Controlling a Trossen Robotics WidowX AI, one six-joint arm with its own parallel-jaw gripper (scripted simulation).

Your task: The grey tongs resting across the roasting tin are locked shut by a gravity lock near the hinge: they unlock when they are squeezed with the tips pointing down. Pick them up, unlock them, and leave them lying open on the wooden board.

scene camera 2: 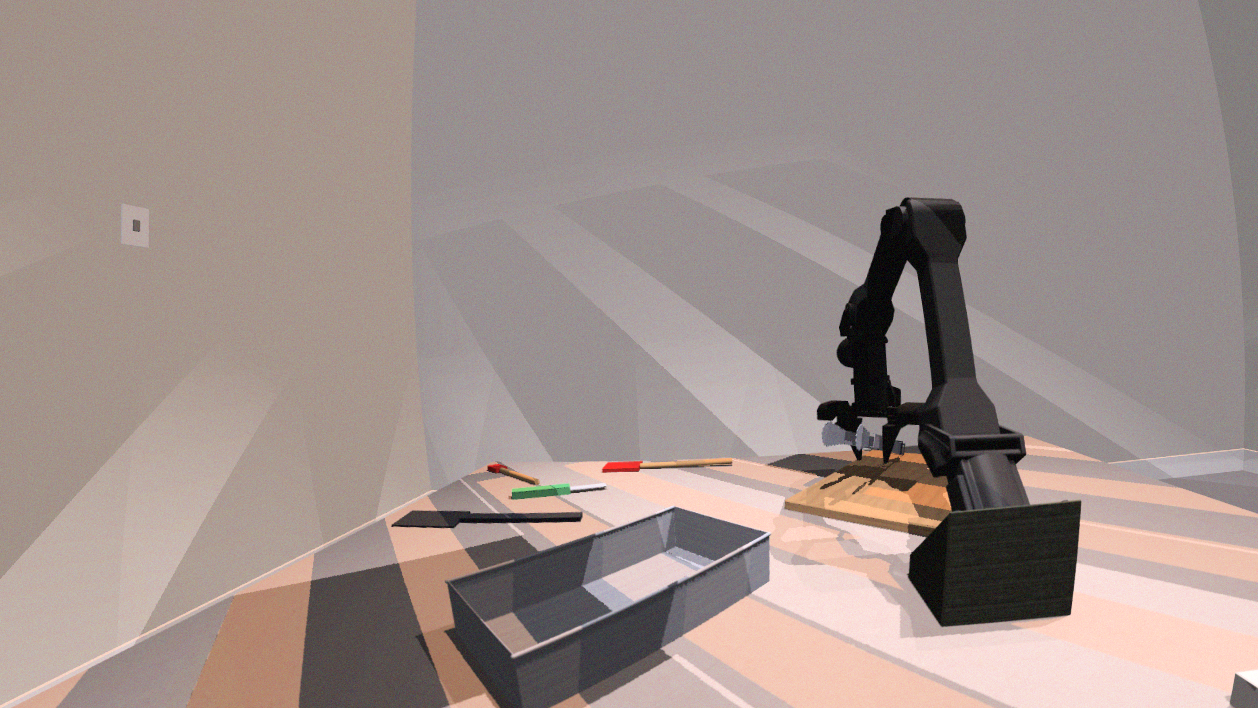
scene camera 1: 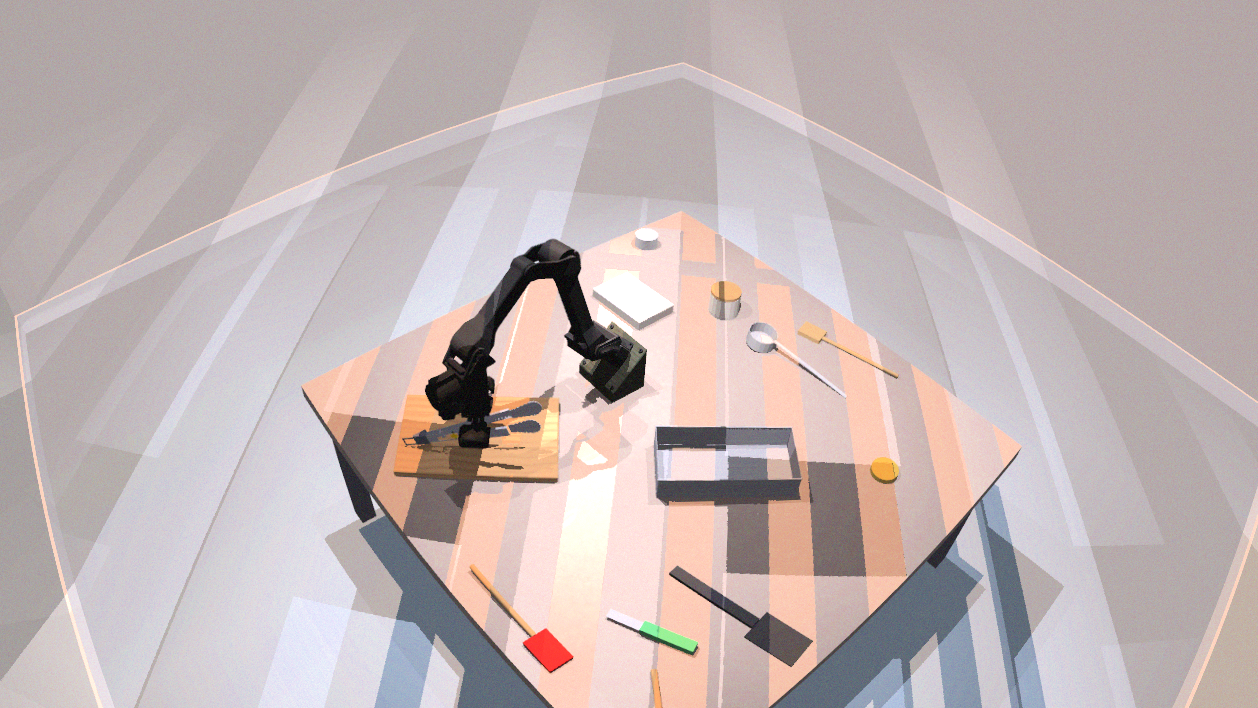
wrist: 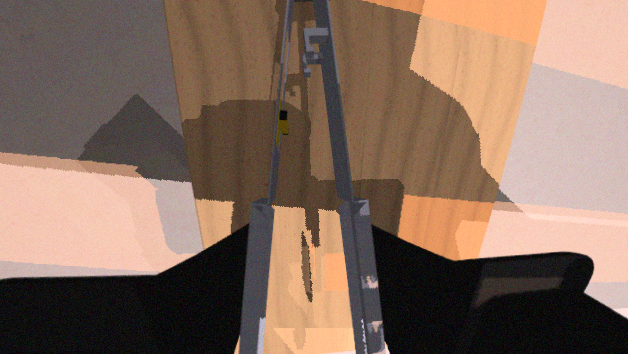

Scene:
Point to a grey roasting tin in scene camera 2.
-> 560, 620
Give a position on a white block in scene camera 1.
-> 639, 305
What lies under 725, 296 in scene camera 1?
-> A canister.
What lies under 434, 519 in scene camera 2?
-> A black spatula.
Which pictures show my gripper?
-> Scene camera 2, scene camera 1 and the wrist view: all of them.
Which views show the black spatula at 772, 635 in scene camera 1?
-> Scene camera 2 and scene camera 1 only.

